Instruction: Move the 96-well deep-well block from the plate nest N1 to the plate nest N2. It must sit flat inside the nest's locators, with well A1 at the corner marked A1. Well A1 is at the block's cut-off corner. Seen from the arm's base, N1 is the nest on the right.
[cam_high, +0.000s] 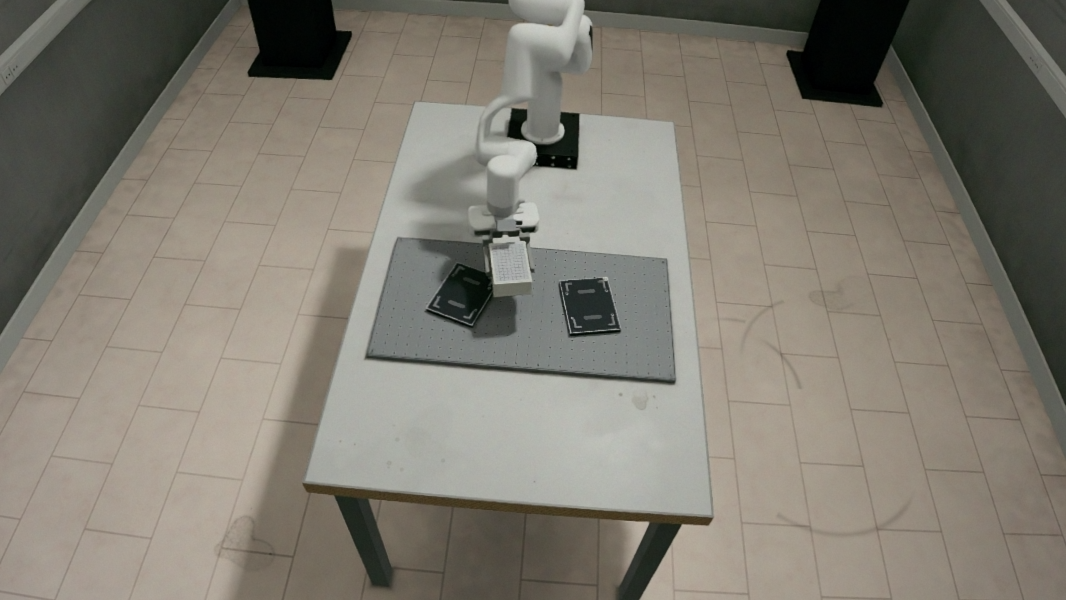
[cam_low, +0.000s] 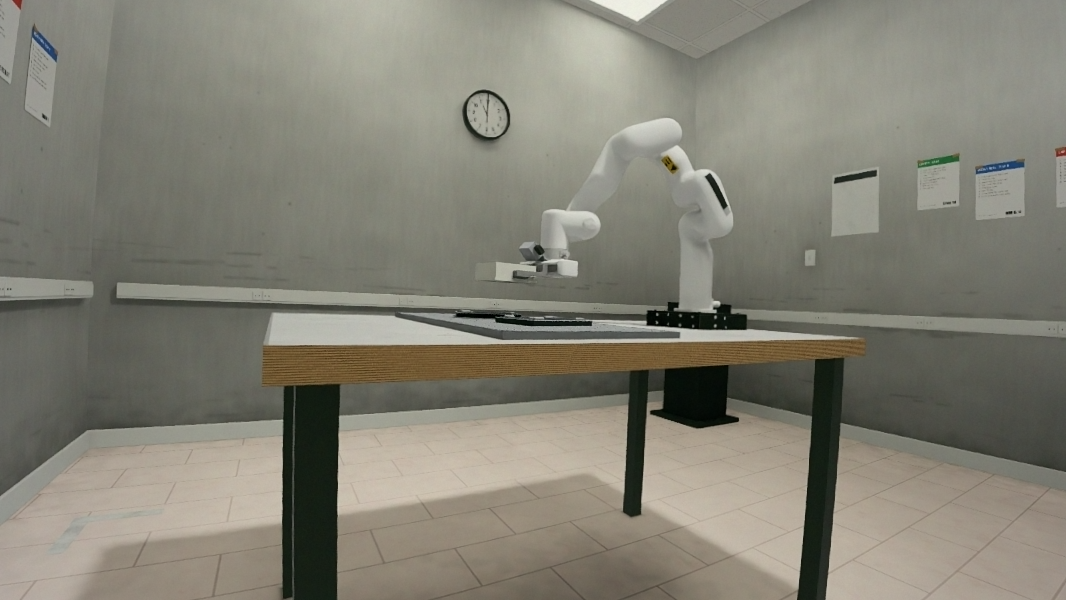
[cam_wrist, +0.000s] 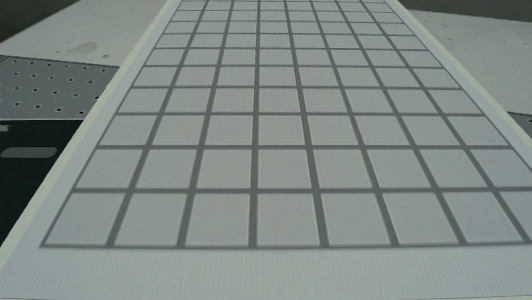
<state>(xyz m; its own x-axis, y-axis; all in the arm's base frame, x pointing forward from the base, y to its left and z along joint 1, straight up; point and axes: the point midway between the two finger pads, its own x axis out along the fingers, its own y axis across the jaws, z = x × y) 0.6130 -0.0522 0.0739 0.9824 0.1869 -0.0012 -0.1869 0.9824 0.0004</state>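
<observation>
My hand is 12 cm above the grey perforated baseplate, 4 cm to the right of it and 2 cm short of it. Round my hand: white 96-well deep-well block (1 cm ahead).
</observation>
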